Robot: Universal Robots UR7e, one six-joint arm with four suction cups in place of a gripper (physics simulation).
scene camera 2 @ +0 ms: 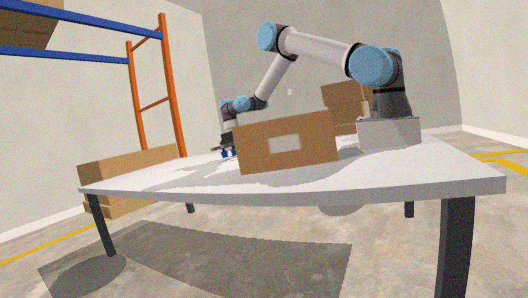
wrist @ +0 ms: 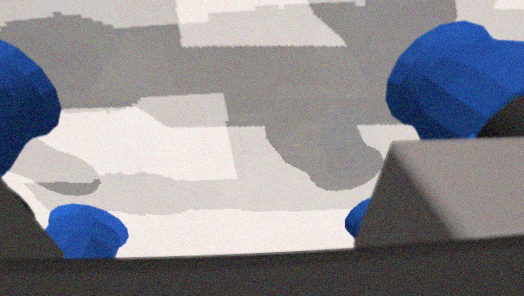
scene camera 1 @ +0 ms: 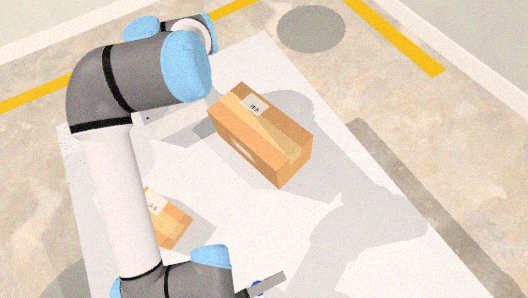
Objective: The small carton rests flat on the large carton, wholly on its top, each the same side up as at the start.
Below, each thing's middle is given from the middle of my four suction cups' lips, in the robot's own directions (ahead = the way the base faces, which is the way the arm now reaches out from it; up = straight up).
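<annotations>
Positions are counted from my suction cup: the small carton (scene camera 1: 169, 222) is 1 cm above, 33 cm behind and 13 cm to the right; the large carton (scene camera 1: 273, 143) is 5 cm above, 43 cm behind and 25 cm to the left.
</annotations>
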